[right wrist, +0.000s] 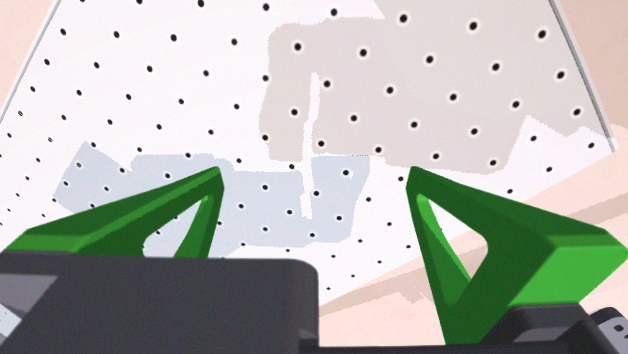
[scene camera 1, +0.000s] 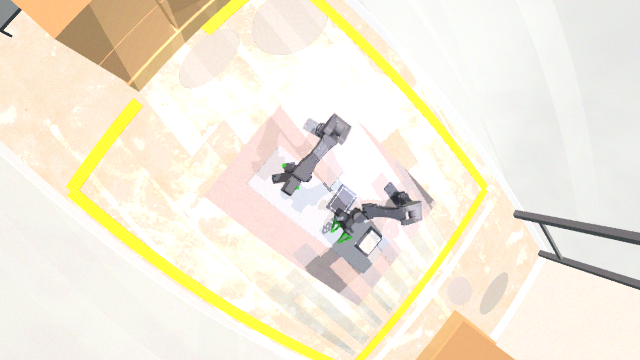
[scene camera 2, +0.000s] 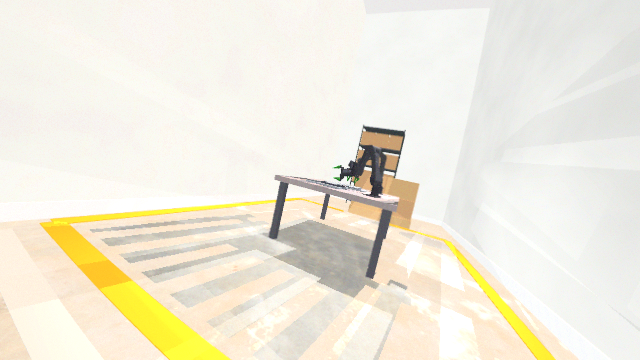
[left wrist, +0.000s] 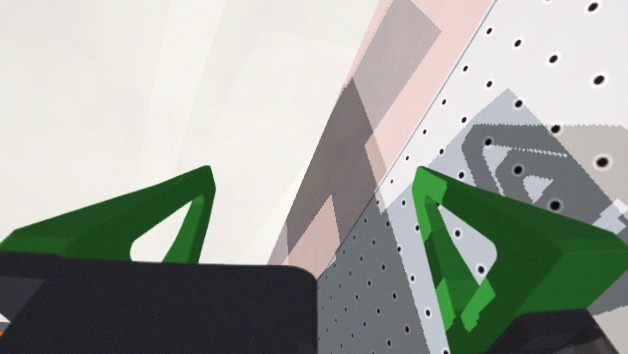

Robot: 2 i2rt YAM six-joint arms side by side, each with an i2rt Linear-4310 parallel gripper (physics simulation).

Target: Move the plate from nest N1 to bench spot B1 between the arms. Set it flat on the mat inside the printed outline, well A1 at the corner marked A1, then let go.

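Where they show: left gripper, fingertip midpoint: (scene camera 1: pixel 334 237) (scene camera 2: pixel 332 172) (left wrist: pixel 313 177); right gripper, fingertip midpoint: (right wrist: pixel 314 177) (scene camera 2: pixel 350 182); left arm's base, origin of the base link: (scene camera 1: pixel 395 196) (scene camera 2: pixel 374 196); right arm's base, origin of the base link: (scene camera 1: pixel 320 131).
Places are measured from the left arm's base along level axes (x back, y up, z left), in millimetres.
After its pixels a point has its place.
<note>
A pale plate (scene camera 1: pixel 369 241) {y 36, x -323, z 79 mm} sits in a dark-rimmed holder, low right of centre on the bench in scene camera 1. The dark mat (scene camera 1: pixel 342 200) {y 15, x -284, z -233 mm} with a light outline lies up and left of it; its printed marks are too small to read. My left gripper (scene camera 1: pixel 339 232) {y 109, x -467, z -138 mm} (scene camera 2: pixel 338 172) {y 109, x -467, z -138 mm} (left wrist: pixel 313 177) {y 109, x -467, z -138 mm} is open and empty, above the bench to the left of the plate, below the mat in scene camera 1. My right gripper (scene camera 1: pixel 291 176) {y 49, x -439, z -552 mm} (right wrist: pixel 314 177) {y 49, x -439, z -552 mm} is open and empty above the perforated board, left of the mat. The plate does not show in either wrist view.
A light perforated board (scene camera 1: pixel 265 175) {y 13, x -519, z -634 mm} (left wrist: pixel 535 22) {y 13, x -518, z -228 mm} (right wrist: pixel 155 100) {y 13, x -520, z -481 mm} lies on the pinkish table (scene camera 1: pixel 230 187) {y 0, x -705, z -711 mm} (scene camera 2: pixel 340 193) {y -14, x -133, z 332 mm}. Its straight edge crosses the left wrist view. A shelf rack (scene camera 2: pixel 384 130) and a cardboard box (scene camera 2: pixel 406 202) stand behind the table. Yellow floor lines surround it.
</note>
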